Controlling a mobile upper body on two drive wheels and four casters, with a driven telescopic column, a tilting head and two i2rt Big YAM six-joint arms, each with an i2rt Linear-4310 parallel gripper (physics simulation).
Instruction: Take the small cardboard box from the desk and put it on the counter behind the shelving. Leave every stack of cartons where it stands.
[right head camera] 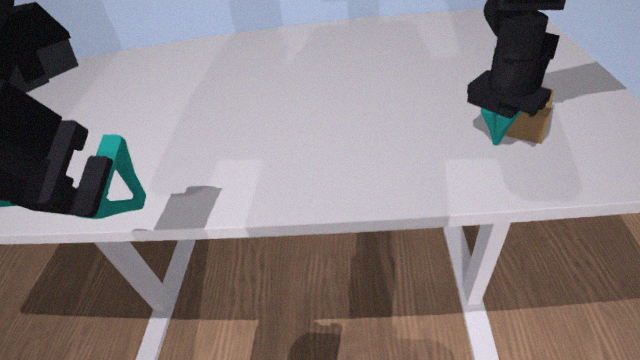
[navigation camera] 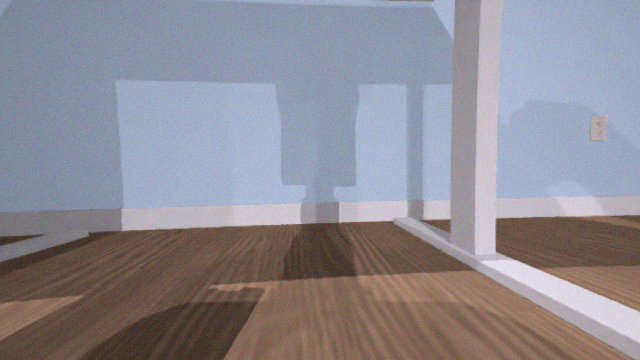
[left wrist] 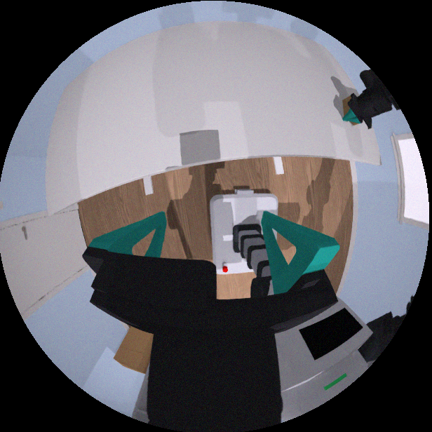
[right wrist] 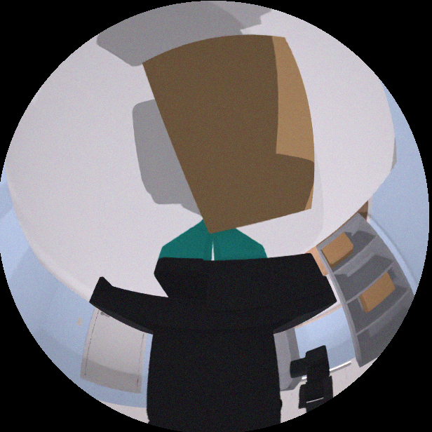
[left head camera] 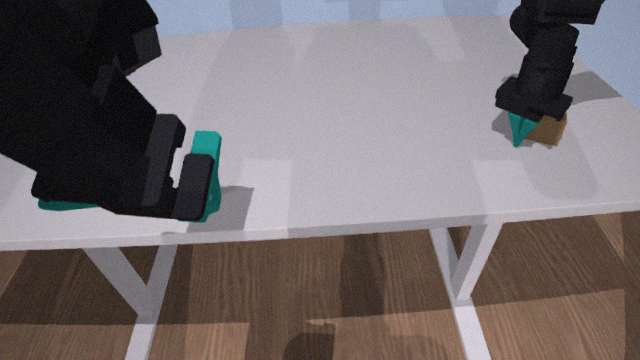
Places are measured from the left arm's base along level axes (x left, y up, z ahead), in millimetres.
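Pixels of known places: left gripper, fingertip midpoint: (right head camera: pixel 104 198) (left head camera: pixel 169 200); right gripper, fingertip midpoint: (right head camera: pixel 496 143) (left head camera: pixel 516 145).
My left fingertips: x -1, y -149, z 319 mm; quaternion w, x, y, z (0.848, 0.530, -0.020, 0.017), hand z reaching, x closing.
For each thing: its middle in the pictures, then the offset to it from my left fingertips. "spot": a spot on its surface instead. Level surfaces: height alone.
- small brown cardboard box, body centre: (right head camera: pixel 528 112) (left head camera: pixel 543 116) dx -505, dy -131, dz +331 mm
- white desk, its level: dy -156 mm
- desk leg, surface spot: (navigation camera: pixel 474 134) spot: dx -569, dy -803, dz +496 mm
The small brown cardboard box (left head camera: pixel 549 128) sits on the white desk (left head camera: pixel 340 134) near its right end. It also shows in the right head view (right head camera: pixel 530 125) and fills the right wrist view (right wrist: pixel 233 128). My right gripper (left head camera: pixel 518 138) points down with its teal fingers shut together beside the box's left corner, touching it but with nothing between them. In the right wrist view the shut fingers (right wrist: pixel 211 245) meet at the box's near corner. My left gripper (right head camera: pixel 66 196) is open and empty over the desk's front left edge; it also shows in the left wrist view (left wrist: pixel 213 241).
The desk stands on white legs (left head camera: pixel 465 263) over a wooden floor. A blue wall lies behind. A grey shelving unit with brown cartons (right wrist: pixel 362 278) shows in the right wrist view. The navigation view shows a desk leg (navigation camera: pixel 474 134) close on the right.
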